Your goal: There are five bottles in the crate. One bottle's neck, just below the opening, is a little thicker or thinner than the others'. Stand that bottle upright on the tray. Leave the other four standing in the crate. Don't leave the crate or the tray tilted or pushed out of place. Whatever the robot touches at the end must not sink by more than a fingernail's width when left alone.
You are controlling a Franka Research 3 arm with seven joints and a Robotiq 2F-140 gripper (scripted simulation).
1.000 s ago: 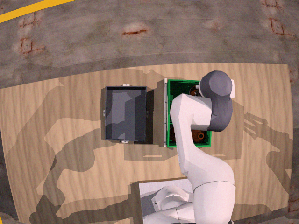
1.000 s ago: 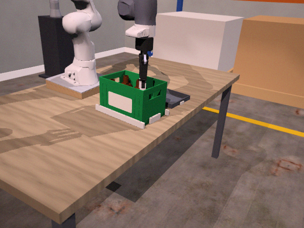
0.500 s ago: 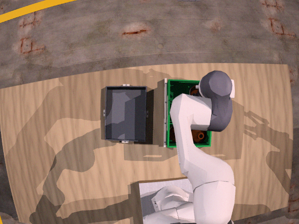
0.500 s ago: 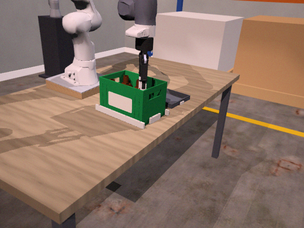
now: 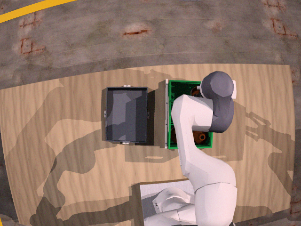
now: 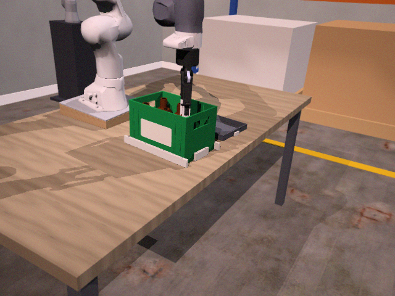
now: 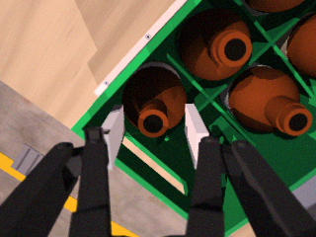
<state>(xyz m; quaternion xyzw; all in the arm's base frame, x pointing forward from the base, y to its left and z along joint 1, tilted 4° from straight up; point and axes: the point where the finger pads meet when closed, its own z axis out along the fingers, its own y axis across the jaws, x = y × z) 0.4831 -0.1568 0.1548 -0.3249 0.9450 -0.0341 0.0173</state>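
My hand is 90 mm above the brown bottle. Also, from my hand: dark grey tray: 330 mm to the left, 160 mm below, 60 mm behind; green crate: 90 mm below, 80 mm behind, 50 mm to the left.
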